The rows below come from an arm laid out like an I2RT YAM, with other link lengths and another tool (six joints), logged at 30 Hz.
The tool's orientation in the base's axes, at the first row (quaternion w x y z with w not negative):
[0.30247 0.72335 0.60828 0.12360]
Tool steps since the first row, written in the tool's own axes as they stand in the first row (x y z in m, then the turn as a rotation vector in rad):
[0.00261 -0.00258 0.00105 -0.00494 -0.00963 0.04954]
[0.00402 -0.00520 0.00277 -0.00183 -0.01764 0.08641]
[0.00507 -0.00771 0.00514 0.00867 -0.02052 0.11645]
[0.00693 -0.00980 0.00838 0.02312 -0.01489 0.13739]
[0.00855 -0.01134 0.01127 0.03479 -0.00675 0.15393]
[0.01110 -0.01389 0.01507 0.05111 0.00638 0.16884]
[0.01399 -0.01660 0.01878 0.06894 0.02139 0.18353]
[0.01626 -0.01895 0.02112 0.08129 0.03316 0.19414]
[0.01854 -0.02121 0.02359 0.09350 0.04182 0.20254]
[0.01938 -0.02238 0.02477 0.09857 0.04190 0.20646]
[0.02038 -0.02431 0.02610 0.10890 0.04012 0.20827]
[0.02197 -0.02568 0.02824 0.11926 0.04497 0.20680]
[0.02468 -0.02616 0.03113 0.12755 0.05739 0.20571]
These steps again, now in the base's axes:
[-0.00090 0.00239 -0.00284 0.01820 -0.01820 -0.04369]
[-0.00175 0.00344 -0.00600 0.03262 -0.02521 -0.07798]
[-0.00223 0.00396 -0.00953 0.04914 -0.02359 -0.10529]
[-0.00172 0.00496 -0.01366 0.06844 -0.01624 -0.12118]
[-0.00101 0.00580 -0.01715 0.08671 -0.01047 -0.13161]
[-0.00040 0.00734 -0.02212 0.10918 -0.00019 -0.13870]
[0.00011 0.00924 -0.02718 0.13339 0.01146 -0.14481]
[0.00002 0.01092 -0.03083 0.15150 0.01930 -0.14857]
[0.00007 0.01256 -0.03453 0.16587 0.02788 -0.15239]
[-0.00003 0.01311 -0.03631 0.16924 0.03159 -0.15639]
[-0.00063 0.01383 -0.03867 0.17117 0.04107 -0.16081]
[-0.00020 0.01484 -0.04146 0.17665 0.05101 -0.15876]
[0.00162 0.01664 -0.04453 0.18796 0.05828 -0.15217]

